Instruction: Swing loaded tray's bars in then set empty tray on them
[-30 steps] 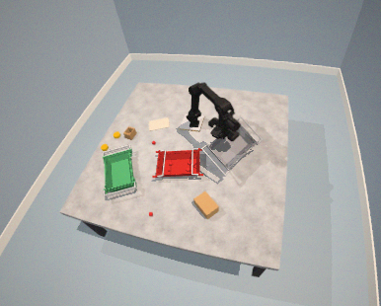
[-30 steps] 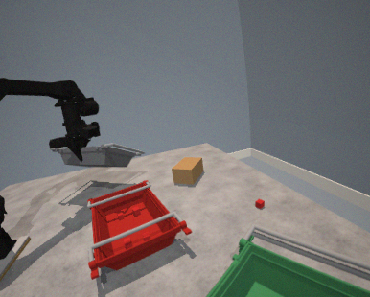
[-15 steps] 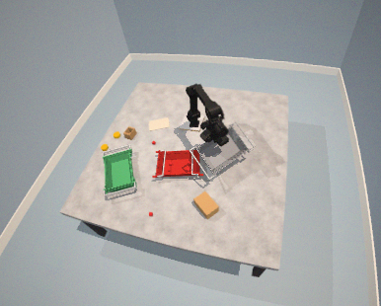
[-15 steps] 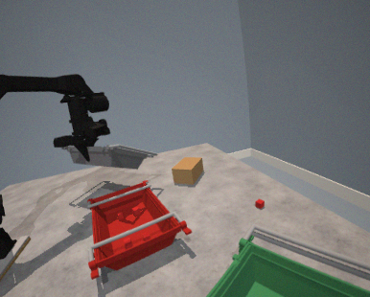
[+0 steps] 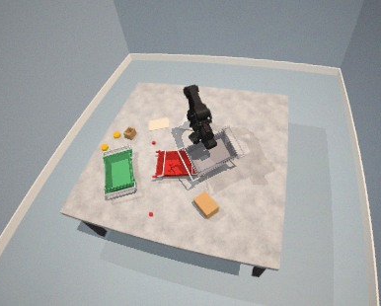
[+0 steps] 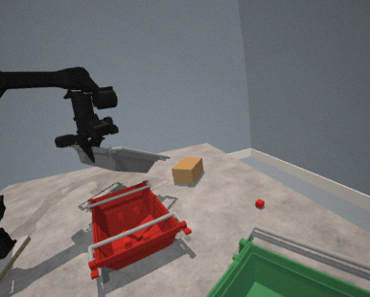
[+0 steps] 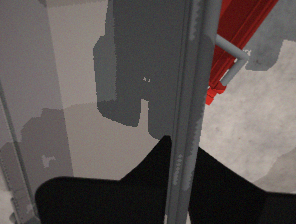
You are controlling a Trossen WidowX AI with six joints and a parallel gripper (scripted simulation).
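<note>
Now: gripper tip 6 cm short of the grey tray and 5 cm to the right of it. The rest, counted from my gripper tip: cream card: 40 cm to the right, 28 cm behind, 16 cm below.
</note>
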